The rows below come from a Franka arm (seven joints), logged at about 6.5 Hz.
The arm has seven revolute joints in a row. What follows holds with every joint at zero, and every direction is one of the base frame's.
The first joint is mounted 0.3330 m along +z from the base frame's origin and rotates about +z.
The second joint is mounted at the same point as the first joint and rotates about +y.
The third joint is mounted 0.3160 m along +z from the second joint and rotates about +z.
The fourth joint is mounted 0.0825 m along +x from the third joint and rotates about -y.
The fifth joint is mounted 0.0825 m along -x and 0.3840 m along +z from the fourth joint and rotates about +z.
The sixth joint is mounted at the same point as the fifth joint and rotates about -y.
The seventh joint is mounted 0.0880 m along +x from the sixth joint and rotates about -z.
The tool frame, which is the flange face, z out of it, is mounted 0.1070 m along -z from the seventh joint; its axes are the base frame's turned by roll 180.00, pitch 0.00 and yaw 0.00 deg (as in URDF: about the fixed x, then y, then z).
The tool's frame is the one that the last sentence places.
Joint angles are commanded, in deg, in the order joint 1, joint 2, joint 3, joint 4, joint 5, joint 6, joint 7. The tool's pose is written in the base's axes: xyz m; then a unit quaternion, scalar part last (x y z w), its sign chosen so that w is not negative. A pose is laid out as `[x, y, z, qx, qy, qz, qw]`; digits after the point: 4 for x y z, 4 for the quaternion.
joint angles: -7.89, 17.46, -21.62, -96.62, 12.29, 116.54, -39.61
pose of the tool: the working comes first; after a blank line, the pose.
Where each joint sits with the arm in this pose, in the base's axes (m; each line is computed from the numbers above, not from the rounded line before):
joint 1: 0.0000 0.0000 0.3330
joint 2: 0.0000 0.0000 0.3330
joint 3: 0.0939 -0.0130 0.6344
joint 4: 0.1622 -0.0532 0.6114
joint 5: 0.4971 -0.2450 0.5383
joint 6: 0.4971 -0.2450 0.5383
joint 7: 0.5701 -0.2937 0.5439
the tool: 0.5810 -0.2897 0.4376

[0.5810, -0.2897, 0.4376, -0.9971, -0.0529, -0.0516, 0.0159]
